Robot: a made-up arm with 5 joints.
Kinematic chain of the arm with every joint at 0, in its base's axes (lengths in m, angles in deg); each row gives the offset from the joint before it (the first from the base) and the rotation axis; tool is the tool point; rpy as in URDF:
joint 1: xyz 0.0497 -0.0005 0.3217 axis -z
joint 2: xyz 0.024 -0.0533 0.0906 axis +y
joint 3: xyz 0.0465 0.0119 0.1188 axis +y
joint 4: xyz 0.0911 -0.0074 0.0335 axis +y
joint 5: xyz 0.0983 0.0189 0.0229 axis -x
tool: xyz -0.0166 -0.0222 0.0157 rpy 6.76 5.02 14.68
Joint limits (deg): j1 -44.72..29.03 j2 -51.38..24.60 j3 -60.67..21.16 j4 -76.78..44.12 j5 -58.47..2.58
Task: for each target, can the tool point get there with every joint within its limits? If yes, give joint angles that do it. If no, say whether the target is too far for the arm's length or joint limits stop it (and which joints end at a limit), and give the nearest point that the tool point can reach.
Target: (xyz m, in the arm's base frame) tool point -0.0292 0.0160 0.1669
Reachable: no: joint limits stop it (at a limit: joint 1, joint 2, joint 3, joint 4, joint 5) | nearest point 0.2416 0.1122 0.3774 | short by 0.356 m
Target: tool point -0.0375 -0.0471 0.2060
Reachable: no: joint limits stop it (at a limit: joint 1, joint 2, joint 3, joint 4, joint 5) | nearest point 0.2116 -0.1531 0.3774 | short by 0.320 m
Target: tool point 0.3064 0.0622 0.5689
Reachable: yes | joints -26.20 8.14 9.62 -30.93 -34.05
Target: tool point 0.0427 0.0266 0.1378
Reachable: no: joint limits stop it (at a limit: joint 1, joint 2, joint 3, joint 4, joint 5) | nearest point 0.2416 0.1122 0.3774 | short by 0.323 m
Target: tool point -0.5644 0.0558 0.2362
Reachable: no: too far | nearest point -0.1364 0.0166 0.5430 | short by 0.528 m
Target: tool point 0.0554 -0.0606 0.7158
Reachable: yes | joints -24.75 -37.01 -39.15 0.81 -41.06
